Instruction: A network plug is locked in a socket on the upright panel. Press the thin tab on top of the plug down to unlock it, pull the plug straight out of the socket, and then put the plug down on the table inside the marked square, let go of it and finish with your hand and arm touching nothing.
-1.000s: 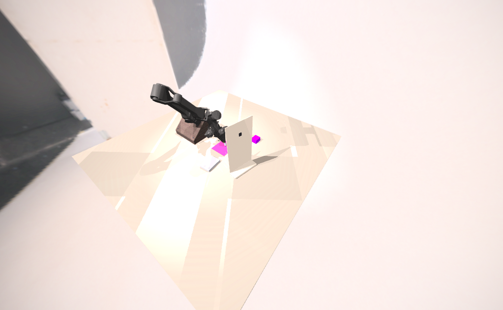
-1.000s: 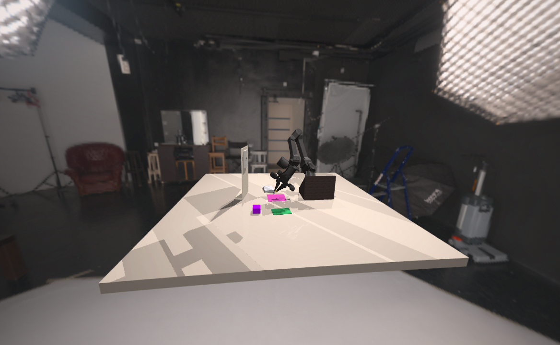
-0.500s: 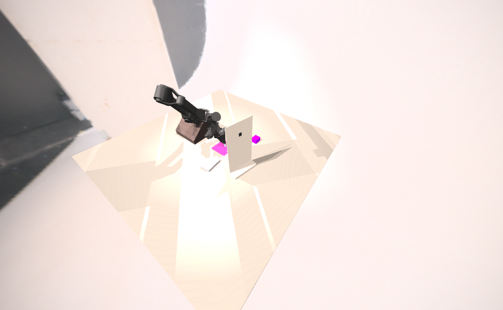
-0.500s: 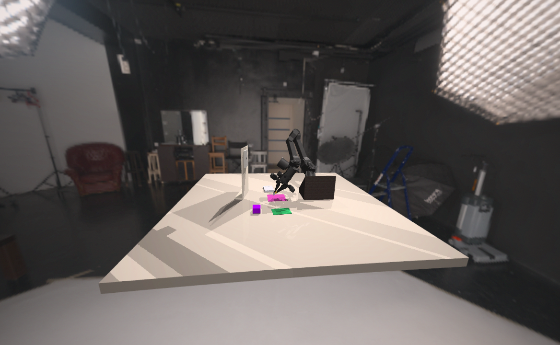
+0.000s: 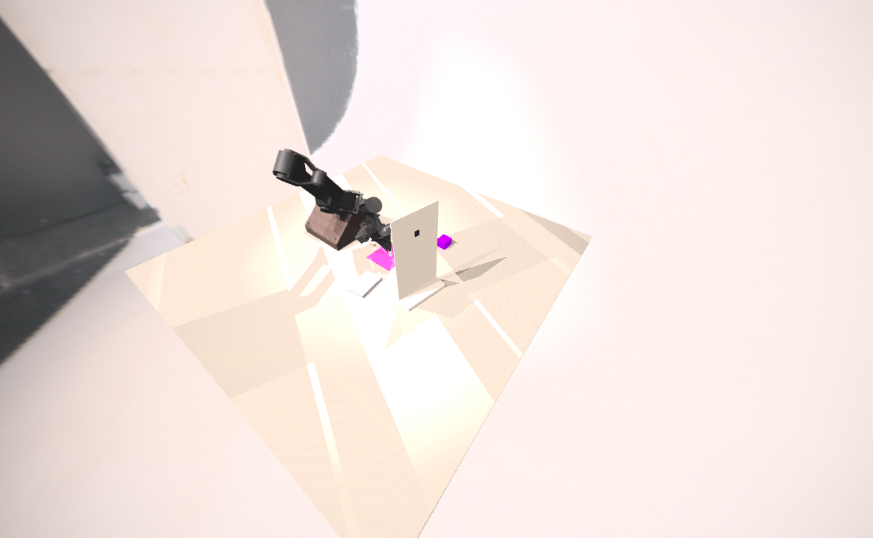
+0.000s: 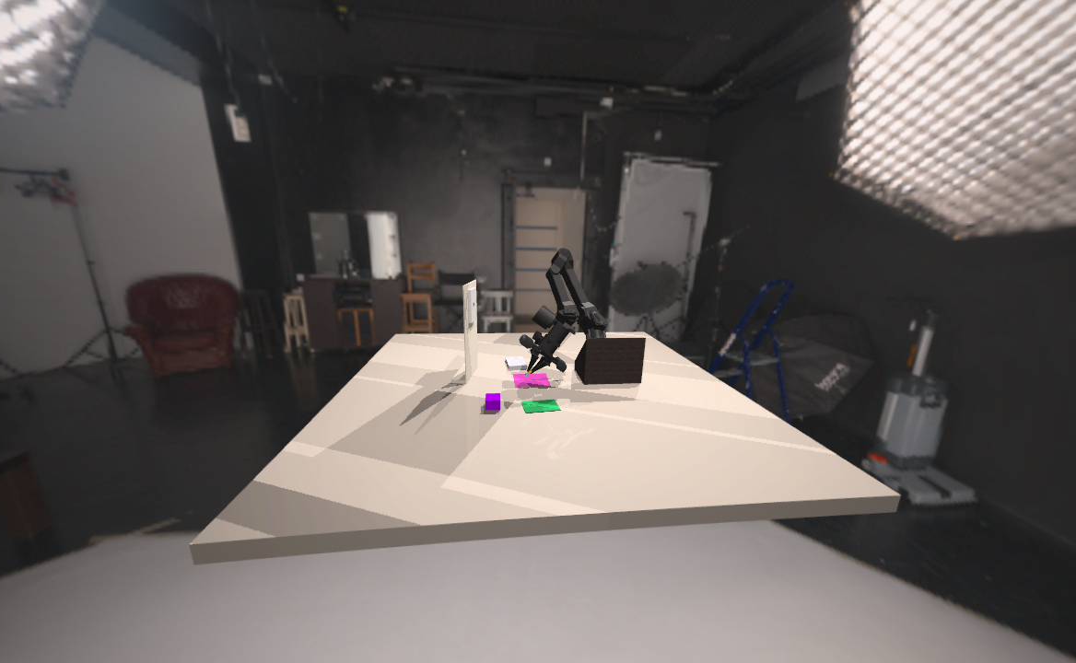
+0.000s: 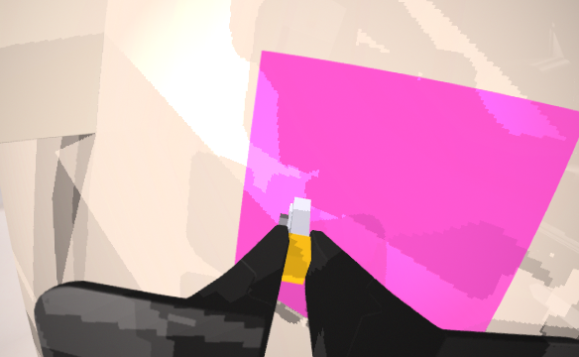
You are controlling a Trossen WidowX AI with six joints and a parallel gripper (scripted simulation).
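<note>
My gripper tip is now 1 cm past the magenta marked square and 3 cm above it. The rest, counted from my gripper tip: green patch 4 cm behind, 20 cm to the left, 3 cm below; network plug right at my gripper tip; upright panel 21 cm ahead, 4 cm to the right, 12 cm above.
</note>
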